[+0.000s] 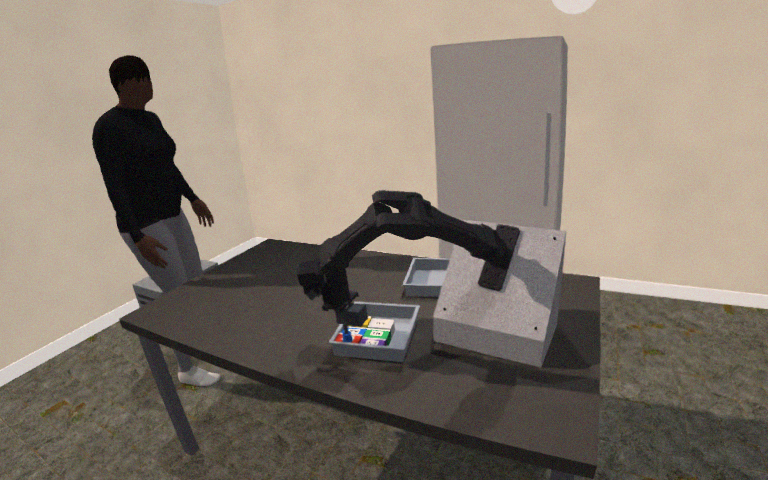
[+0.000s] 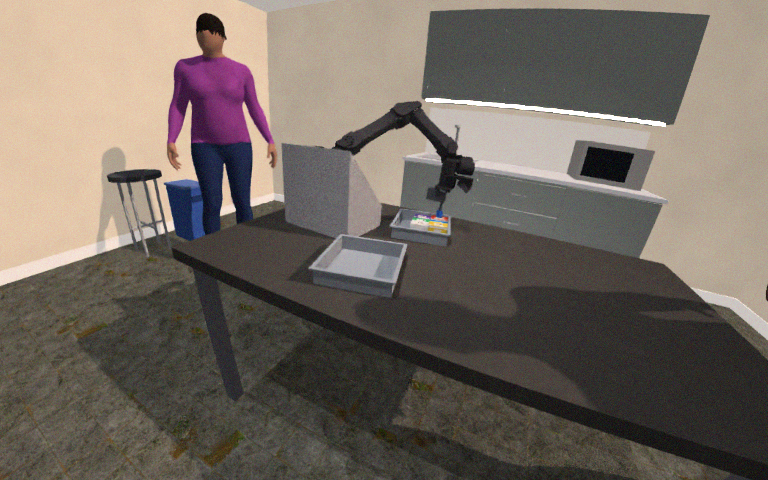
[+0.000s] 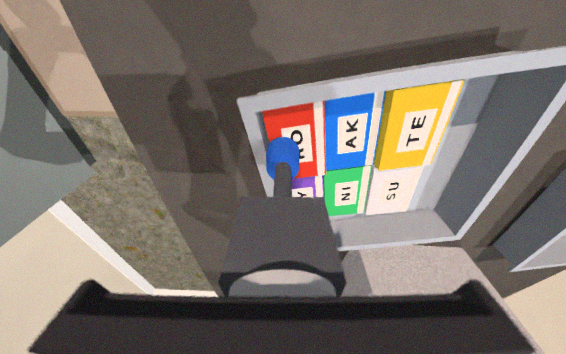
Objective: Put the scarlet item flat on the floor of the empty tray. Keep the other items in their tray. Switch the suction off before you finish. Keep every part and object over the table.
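Frame: origin at the arm's base, x right, y back, z down, level; metres.
Seen in the pictures: hand at its tool point: [image 1: 348,342] [image 2: 438,217] [image 3: 282,149]; arm's base at its link origin: [image 1: 499,257] [image 2: 329,167].
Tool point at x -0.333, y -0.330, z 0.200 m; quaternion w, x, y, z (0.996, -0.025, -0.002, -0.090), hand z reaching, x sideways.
Offsets run from my tool point to a thing's top centre.
The scarlet item {dx +0.012, dy -0.009, dz -0.006 m} [image 1: 356,339] [image 2: 444,218] [image 3: 290,117], a flat red box lettered "RO", lies in a corner of the filled grey tray {dx +0.113, dy +0.024, dz -0.011 m} [image 1: 369,353] [image 2: 419,235] [image 3: 400,230]. My blue suction cup [image 1: 346,336] [image 2: 439,213] [image 3: 283,157] rests on its top, off-centre beside the label, and seems to grip it. The box sits level among its neighbours: blue {dx +0.058, dy -0.025, dz +0.001 m} [image 3: 347,107], yellow {dx +0.104, dy -0.042, dz -0.009 m} [image 3: 390,150], green {dx +0.082, dy +0.045, dz +0.001 m} [image 3: 330,200], white {dx +0.128, dy +0.028, dz -0.003 m} [image 3: 380,202] and purple {dx +0.035, dy +0.062, dz +0.000 m} [image 3: 306,182], which the cup's stem partly hides. The empty grey tray {dx +0.525, dy +0.015, dz -0.011 m} [image 1: 421,290] [image 2: 351,282] stands apart on the table.
The grey wedge-shaped arm base [image 1: 487,342] [image 2: 317,189] stands beside both trays. The filled tray's raised walls [image 3: 310,90] run close to the red box. The dark table's edge [image 1: 254,373] lies beyond the filled tray. Two people stand near the table, one in black [image 1: 135,169], one in purple [image 2: 218,101].
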